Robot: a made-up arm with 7 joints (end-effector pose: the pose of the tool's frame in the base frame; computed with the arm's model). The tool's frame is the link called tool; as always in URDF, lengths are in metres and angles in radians.
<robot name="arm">
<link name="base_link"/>
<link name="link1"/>
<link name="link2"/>
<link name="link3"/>
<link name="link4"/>
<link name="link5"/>
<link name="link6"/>
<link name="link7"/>
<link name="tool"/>
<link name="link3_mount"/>
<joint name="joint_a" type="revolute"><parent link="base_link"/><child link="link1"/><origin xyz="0 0 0.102" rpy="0 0 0"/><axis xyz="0 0 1"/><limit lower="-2.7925" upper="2.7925"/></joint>
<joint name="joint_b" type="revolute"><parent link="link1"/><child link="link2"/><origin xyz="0 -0.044 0.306" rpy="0 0 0"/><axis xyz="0 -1 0"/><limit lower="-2.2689" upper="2.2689"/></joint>
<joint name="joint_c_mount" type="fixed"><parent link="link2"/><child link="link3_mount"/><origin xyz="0 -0.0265 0.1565" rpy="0 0 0"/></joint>
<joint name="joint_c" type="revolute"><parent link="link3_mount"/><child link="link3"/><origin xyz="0 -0.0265 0.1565" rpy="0 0 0"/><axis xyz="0 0 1"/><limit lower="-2.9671" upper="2.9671"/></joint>
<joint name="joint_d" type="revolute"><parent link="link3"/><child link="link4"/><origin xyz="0.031 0.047 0.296" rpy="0 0 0"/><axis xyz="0 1 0"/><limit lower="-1.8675" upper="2.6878"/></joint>
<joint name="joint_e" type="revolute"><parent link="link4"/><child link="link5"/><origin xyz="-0.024 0.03 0.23" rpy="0 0 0"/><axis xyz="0 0 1"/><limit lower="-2.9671" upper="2.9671"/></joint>
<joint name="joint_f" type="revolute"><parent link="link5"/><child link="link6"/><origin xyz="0 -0.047 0.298" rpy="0 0 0"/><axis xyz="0 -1 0"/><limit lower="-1.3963" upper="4.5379"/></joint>
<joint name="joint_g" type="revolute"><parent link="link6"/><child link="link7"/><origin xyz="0.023 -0.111 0.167" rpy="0 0 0"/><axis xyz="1 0 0"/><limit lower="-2.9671" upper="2.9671"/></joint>
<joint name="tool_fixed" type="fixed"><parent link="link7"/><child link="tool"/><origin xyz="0 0 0" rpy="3.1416 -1.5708 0"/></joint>
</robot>
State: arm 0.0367 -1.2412 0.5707 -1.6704 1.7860 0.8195 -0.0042
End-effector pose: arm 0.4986 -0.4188 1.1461 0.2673 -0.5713 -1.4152
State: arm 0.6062 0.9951 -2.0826 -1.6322 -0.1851 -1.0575 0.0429
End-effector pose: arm -0.6374 0.1023 0.9281 0.3568 -2.0137 1.6876
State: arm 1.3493 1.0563 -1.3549 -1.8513 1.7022 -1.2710 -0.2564
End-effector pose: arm -0.5605 -0.3033 0.8083 1.1036 0.4403 1.8347
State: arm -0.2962 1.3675 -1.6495 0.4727 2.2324 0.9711 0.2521
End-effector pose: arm -1.1924 -0.2450 0.6666 1.0027 -0.5870 -2.2070
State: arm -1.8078 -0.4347 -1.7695 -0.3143 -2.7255 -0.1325 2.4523
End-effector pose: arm -0.0191 -0.7687 1.4105 -0.2611 1.8269 0.0377
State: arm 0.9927 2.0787 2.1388 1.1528 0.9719 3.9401 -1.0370
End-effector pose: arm -0.4230 -0.1901 -0.1627 0.6297 0.3160 -0.7807
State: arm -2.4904 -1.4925 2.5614 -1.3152 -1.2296 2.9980 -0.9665
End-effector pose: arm -0.6451 -0.0425 0.1767 -0.5357 -1.3069 -1.4629
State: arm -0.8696 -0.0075 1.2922 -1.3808 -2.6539 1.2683 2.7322
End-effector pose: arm -0.6911 -0.0302 1.1695 1.9782 0.5047 -1.7981
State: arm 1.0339 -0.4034 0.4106 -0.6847 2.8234 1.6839 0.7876
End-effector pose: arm 0.1275 0.2109 1.5406 0.3064 -0.1099 1.8596
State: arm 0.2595 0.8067 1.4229 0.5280 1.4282 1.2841 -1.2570
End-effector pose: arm -0.7194 0.1312 1.2629 0.4232 -1.1699 -1.3058
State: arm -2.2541 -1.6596 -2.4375 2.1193 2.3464 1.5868 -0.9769
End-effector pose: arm -0.4189 0.1227 0.6482 -0.6243 -0.5625 -1.0633
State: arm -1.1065 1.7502 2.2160 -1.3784 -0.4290 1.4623 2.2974
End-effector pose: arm -0.7374 0.2316 0.6597 -0.3658 -0.9379 0.6383
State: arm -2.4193 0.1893 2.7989 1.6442 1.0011 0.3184 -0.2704
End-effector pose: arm 0.6704 0.3568 0.7406 -2.2085 -0.3985 -0.0212
